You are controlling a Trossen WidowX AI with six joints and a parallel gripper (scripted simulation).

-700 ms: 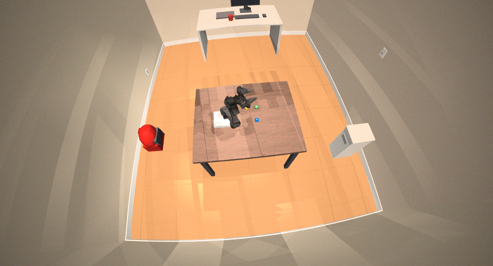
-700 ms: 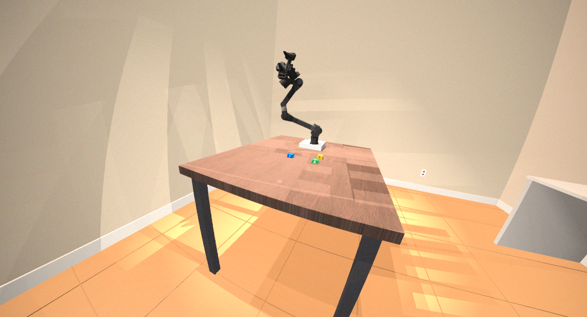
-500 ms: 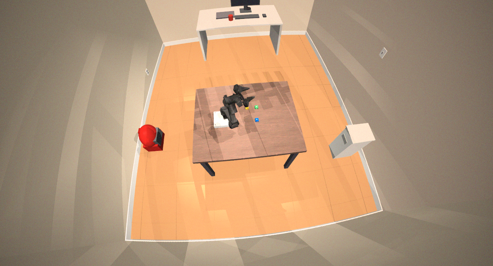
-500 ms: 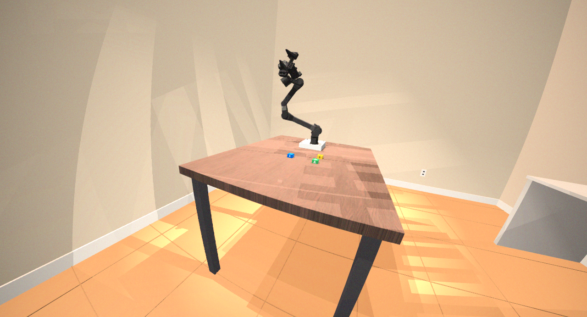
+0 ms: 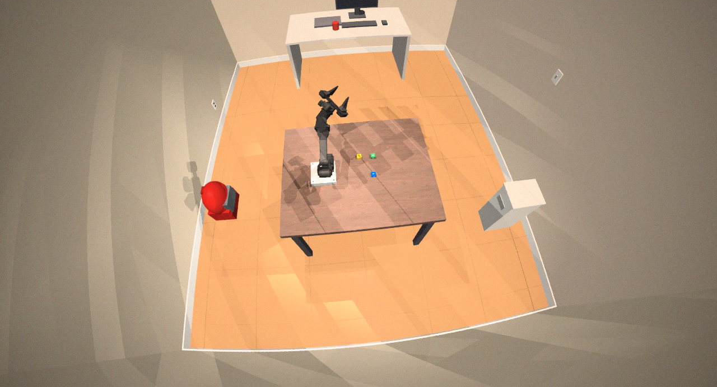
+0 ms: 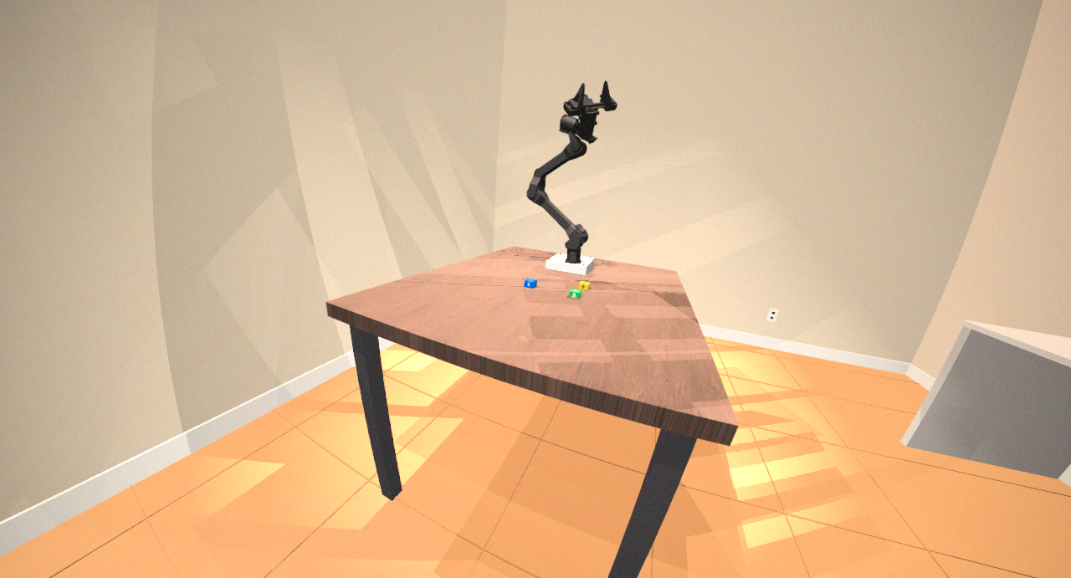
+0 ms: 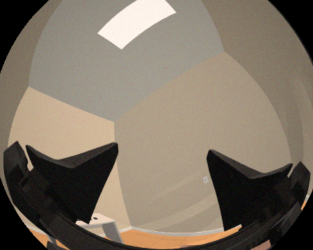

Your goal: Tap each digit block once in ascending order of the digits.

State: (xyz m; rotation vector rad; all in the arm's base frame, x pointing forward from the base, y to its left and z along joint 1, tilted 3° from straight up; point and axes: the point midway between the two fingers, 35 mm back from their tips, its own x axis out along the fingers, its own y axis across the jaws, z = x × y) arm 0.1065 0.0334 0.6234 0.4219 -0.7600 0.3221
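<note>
The blue block lies 14 cm ahead of my gripper tip, 14 cm to the right of it and 67 cm below it. The rest, counted from my gripper tip: yellow block 9 cm ahead, 3 cm to the left, 67 cm below; green block 18 cm ahead, 1 cm to the left, 67 cm below.
</note>
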